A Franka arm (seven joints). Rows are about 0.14 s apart.
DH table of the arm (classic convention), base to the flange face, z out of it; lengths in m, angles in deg. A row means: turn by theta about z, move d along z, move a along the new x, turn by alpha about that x. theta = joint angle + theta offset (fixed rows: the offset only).
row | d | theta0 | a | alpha
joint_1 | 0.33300 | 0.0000 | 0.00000 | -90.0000
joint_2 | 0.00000 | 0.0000 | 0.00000 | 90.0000
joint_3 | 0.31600 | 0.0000 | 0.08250 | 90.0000
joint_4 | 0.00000 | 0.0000 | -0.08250 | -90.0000
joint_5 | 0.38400 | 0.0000 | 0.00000 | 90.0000
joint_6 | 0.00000 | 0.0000 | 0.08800 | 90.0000
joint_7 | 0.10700 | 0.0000 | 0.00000 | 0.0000
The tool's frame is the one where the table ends.
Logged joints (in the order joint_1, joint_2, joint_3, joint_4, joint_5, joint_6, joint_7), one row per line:
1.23, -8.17, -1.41, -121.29, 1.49, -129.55, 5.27
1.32, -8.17, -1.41, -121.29, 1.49, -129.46, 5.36
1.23, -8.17, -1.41, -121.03, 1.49, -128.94, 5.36
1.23, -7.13, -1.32, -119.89, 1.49, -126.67, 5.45
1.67, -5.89, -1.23, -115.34, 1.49, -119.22, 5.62
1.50, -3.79, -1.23, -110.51, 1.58, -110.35, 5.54
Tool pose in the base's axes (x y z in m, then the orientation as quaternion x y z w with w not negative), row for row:
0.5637, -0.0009, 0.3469, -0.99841, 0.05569, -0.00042, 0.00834
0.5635, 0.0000, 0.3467, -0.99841, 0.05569, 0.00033, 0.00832
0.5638, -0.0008, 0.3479, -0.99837, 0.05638, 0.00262, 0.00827
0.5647, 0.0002, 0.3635, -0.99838, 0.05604, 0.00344, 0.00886
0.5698, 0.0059, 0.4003, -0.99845, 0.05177, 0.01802, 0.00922
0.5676, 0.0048, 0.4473, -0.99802, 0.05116, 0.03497, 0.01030
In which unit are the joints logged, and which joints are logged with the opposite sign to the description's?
The joints are logged in degrees. Opposite sign: joint_2, joint_6.
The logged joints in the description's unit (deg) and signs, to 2 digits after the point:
1.23, 8.17, -1.41, -121.29, 1.49, 129.55, 5.27
1.32, 8.17, -1.41, -121.29, 1.49, 129.46, 5.36
1.23, 8.17, -1.41, -121.03, 1.49, 128.94, 5.36
1.23, 7.13, -1.32, -119.89, 1.49, 126.67, 5.45
1.67, 5.89, -1.23, -115.34, 1.49, 119.22, 5.62
1.50, 3.79, -1.23, -110.51, 1.58, 110.35, 5.54

